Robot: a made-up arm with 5 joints.
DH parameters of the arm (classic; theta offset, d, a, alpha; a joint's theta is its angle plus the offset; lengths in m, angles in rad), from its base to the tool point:
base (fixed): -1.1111 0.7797 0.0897 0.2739
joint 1: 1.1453 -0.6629 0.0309 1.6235
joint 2: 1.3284 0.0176 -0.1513 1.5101
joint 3: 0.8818 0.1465 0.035 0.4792
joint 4: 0 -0.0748 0.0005 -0.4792
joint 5: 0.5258 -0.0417 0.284 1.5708
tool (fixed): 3.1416 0.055 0 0
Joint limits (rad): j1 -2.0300..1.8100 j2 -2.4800..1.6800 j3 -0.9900..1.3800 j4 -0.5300..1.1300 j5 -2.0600..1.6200
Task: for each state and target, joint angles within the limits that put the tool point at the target. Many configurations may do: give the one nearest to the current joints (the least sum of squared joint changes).
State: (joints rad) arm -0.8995 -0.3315 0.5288 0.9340 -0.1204
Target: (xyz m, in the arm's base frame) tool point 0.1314 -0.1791 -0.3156
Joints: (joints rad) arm -1.2736 0.2185 0.5505 1.0079 -0.3097
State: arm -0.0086 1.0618 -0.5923 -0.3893 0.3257
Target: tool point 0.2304 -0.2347 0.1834
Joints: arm 0.3352 0.9298 -0.6241 -0.3127 0.2947
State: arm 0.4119 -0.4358 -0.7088 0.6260 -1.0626
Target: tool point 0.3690 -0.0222 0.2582
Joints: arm 0.1485 -0.4469 -0.4696 0.3280 -1.1402
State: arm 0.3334 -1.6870 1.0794 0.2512 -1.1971
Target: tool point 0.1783 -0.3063 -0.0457
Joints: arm 0.0643 -0.8844 1.2258 0.4007 -1.3566
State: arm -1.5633 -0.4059 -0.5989 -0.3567 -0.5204
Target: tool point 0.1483 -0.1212 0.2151
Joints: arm -1.7642 -0.6014 -0.2730 -0.5270 -0.6491
